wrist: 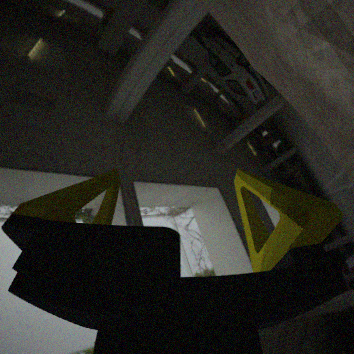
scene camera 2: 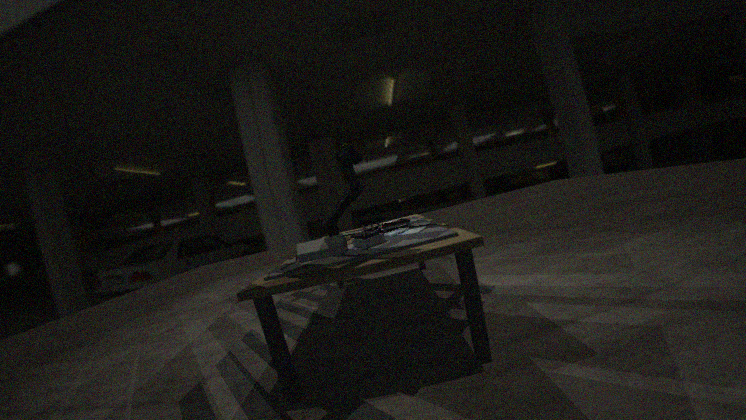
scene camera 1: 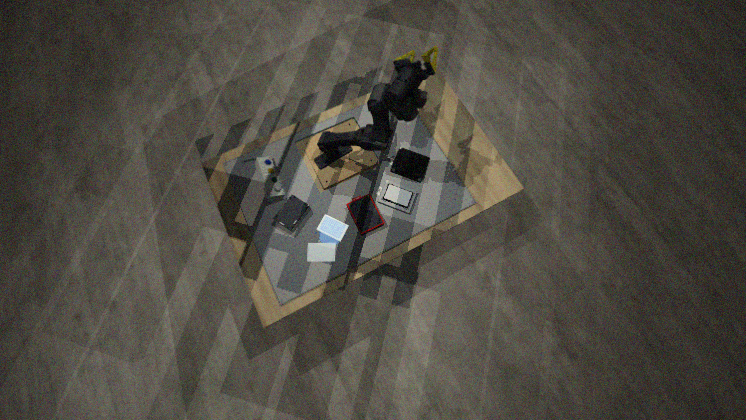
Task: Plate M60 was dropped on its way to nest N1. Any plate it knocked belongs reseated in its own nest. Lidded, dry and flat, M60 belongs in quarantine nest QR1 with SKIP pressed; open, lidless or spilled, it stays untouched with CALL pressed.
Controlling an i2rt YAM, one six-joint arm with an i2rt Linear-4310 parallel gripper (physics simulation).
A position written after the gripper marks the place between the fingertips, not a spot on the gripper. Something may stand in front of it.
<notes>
The gripper (scene camera 1: 425, 49) is open, holding nothing. Further things: a red-framed dark plate (scene camera 1: 365, 213).
The gripper is seen too in the wrist view (wrist: 176, 174).
</notes>
